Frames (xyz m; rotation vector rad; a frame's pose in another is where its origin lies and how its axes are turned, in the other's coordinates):
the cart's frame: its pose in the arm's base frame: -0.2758 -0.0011 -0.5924 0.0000 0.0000 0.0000
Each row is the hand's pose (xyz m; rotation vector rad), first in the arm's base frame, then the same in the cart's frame.
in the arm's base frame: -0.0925 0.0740 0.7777 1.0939 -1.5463 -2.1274
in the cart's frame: 0.1833 0.0751 1.3701 1.0939 -1.5463 -2.1274
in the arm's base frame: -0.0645 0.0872 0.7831 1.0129 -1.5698 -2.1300
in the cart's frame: 0.2113 0.0883 1.3755 1.0129 -1.5698 -2.1300
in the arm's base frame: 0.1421 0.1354 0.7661 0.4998 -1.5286 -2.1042
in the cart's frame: 0.4179 0.1365 1.3585 0.4998 -1.5286 -2.1042
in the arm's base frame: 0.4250 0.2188 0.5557 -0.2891 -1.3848 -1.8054
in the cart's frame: 0.7008 0.2199 1.1481 -0.2891 -1.3848 -1.8054
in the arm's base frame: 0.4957 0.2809 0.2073 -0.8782 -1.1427 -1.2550
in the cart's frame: 0.7715 0.2820 0.7997 -0.8782 -1.1427 -1.2550
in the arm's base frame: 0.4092 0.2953 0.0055 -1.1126 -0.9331 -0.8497
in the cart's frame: 0.6850 0.2964 0.5979 -1.1126 -0.9331 -0.8497
